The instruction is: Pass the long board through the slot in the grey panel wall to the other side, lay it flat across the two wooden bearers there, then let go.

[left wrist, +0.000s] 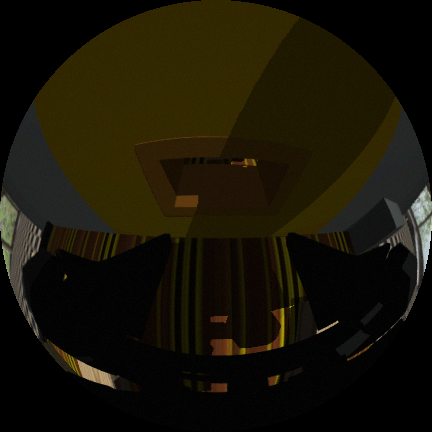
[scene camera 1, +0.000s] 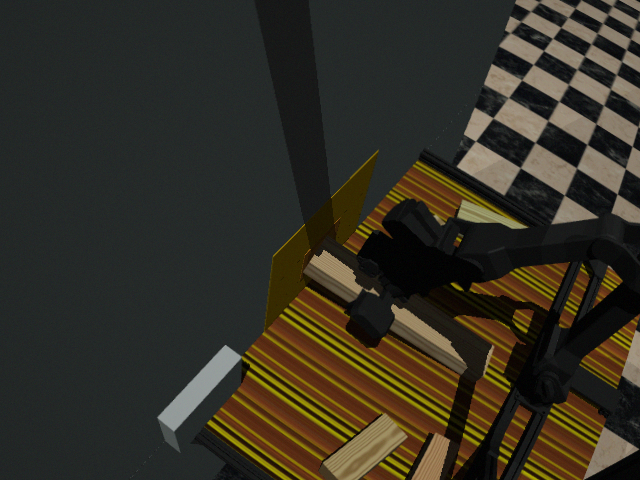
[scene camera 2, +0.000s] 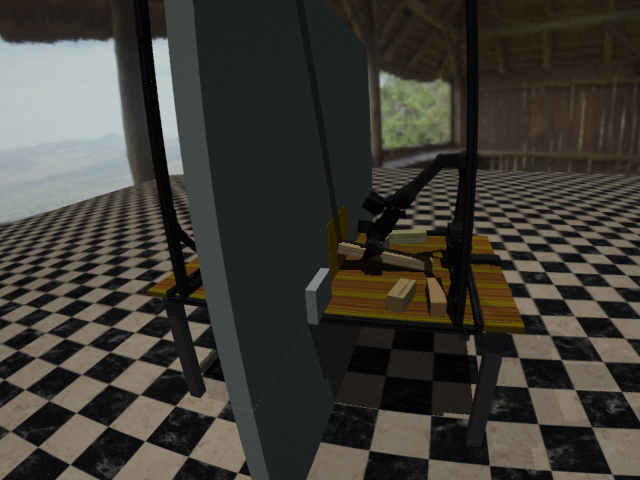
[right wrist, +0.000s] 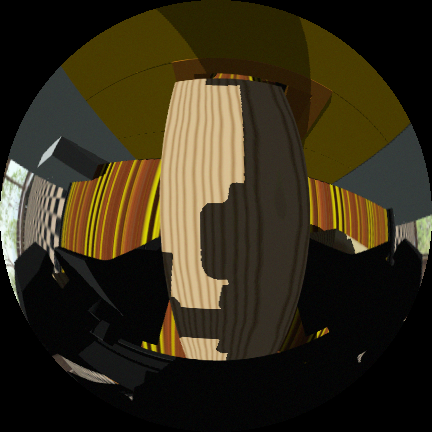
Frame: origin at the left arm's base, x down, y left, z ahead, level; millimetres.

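Where they show: left gripper, fingertip midpoint: [left wrist: 230,239]; right gripper, fingertip midpoint: [scene camera 1: 356,292] [scene camera 2: 362,257] [right wrist: 230,232]; right arm's base at its link origin: [scene camera 1: 535,392].
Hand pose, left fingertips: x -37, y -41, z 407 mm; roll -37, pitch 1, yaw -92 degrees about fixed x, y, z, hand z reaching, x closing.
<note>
Each offset is from my left fingertips to the top centre of the thing. "spot": to the spot under its first point.
The long board [scene camera 1: 429,335] [scene camera 2: 405,259] [right wrist: 195,150] slopes, its wall-side end raised and close to the slot {spot: dx -51, dy +48, dz +24 mm} [left wrist: 150,160] [right wrist: 317,95]; exact contact is unclear. My right gripper [scene camera 1: 381,294] [scene camera 2: 378,249] [right wrist: 230,232] is shut on the board near its middle, one finger on each side. The slot is in a yellow area [scene camera 1: 286,273] [scene camera 2: 333,248] of the grey panel wall [scene camera 1: 155,155] [scene camera 2: 258,206]. My left gripper [left wrist: 230,239] is open and empty, facing the slot from the other side. The board does not show in the left wrist view. The bearers cannot be made out clearly.
On the board's side of the wall lie wooden blocks: a pale one {dx +9, dy +308, dz +297 mm} [scene camera 1: 485,214] [scene camera 2: 408,237] at the back and two {dx +9, dy -217, dz +318 mm} [scene camera 1: 364,449] [scene camera 2: 401,295] {dx +12, dy -210, dz +418 mm} [scene camera 1: 433,457] [scene camera 2: 436,297] near the front. A grey block {spot: dx -44, dy -301, dz +92 mm} [scene camera 1: 201,387] [scene camera 2: 318,295] juts from the wall at the striped table's edge.
</note>
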